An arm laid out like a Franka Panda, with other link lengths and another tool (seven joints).
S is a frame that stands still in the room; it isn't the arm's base.
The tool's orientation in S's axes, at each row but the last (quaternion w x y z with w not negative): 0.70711, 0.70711, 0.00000, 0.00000; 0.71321, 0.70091, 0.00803, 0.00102; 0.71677, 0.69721, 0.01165, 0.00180; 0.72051, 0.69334, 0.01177, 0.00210; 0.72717, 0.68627, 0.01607, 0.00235; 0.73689, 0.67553, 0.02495, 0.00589; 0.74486, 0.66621, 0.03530, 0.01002
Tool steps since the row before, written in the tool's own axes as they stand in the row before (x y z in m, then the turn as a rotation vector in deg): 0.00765, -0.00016, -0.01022, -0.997, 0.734, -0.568; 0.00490, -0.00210, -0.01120, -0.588, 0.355, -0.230; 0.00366, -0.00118, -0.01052, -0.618, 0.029, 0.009; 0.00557, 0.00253, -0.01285, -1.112, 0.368, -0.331; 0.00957, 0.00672, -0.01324, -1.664, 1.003, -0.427; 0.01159, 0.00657, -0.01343, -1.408, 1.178, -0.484; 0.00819, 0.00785, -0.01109, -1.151, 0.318, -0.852
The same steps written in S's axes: 0.00765, 0.01022, -0.00016, -0.997, 0.568, 0.734; 0.00473, 0.01122, -0.00234, -0.587, 0.229, 0.357; 0.00344, 0.01055, -0.00152, -0.617, -0.020, 0.038; 0.00535, 0.01304, 0.00196, -1.113, 0.323, 0.371; 0.00934, 0.01385, 0.00575, -1.656, 0.442, 1.010; 0.01114, 0.01443, 0.00505, -1.398, 0.525, 1.172; 0.00769, 0.01239, 0.00626, -1.194, 0.809, 0.267
